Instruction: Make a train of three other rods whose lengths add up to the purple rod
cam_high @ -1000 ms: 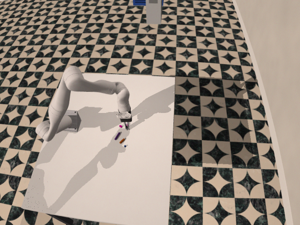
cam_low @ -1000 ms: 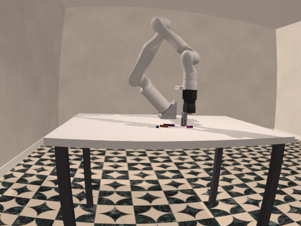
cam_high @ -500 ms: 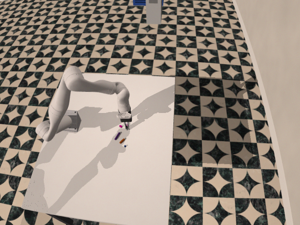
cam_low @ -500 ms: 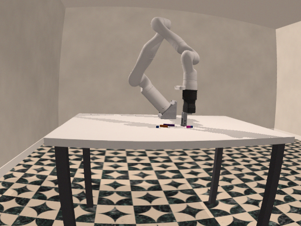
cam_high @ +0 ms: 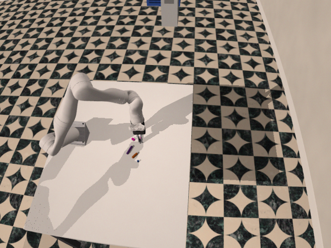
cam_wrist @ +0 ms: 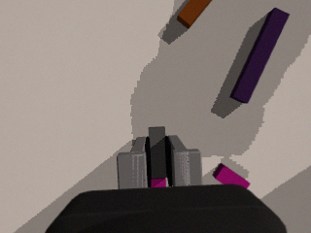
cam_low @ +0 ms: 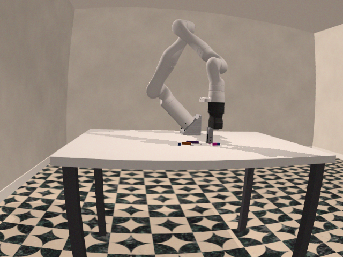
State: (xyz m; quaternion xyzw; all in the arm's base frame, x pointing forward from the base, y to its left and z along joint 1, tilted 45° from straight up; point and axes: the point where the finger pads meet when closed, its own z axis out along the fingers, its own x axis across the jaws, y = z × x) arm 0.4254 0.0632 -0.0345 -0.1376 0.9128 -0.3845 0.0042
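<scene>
The purple rod lies 5 cm behind my hand, 7 cm to the right of it and 3 cm below it. Also, from my hand: grey rod: 2 cm below; orange rod: 1 cm behind, 10 cm to the right, 3 cm below.
</scene>
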